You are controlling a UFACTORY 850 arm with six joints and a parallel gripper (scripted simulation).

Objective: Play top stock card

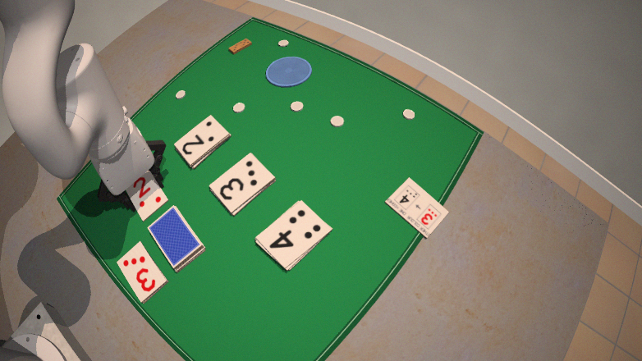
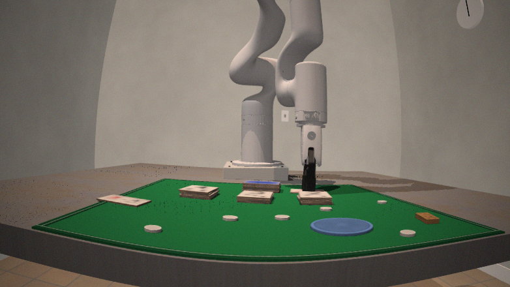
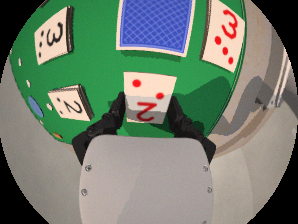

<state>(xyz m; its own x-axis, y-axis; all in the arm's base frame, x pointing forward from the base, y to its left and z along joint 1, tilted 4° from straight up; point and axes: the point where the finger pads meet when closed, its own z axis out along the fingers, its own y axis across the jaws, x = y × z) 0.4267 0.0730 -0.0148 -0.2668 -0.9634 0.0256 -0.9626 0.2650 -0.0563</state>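
The card lies 1 cm below my hand. The rest, counted from my hand: green card cloth: 15 cm ahead, 13 cm to the right, 3 cm below.
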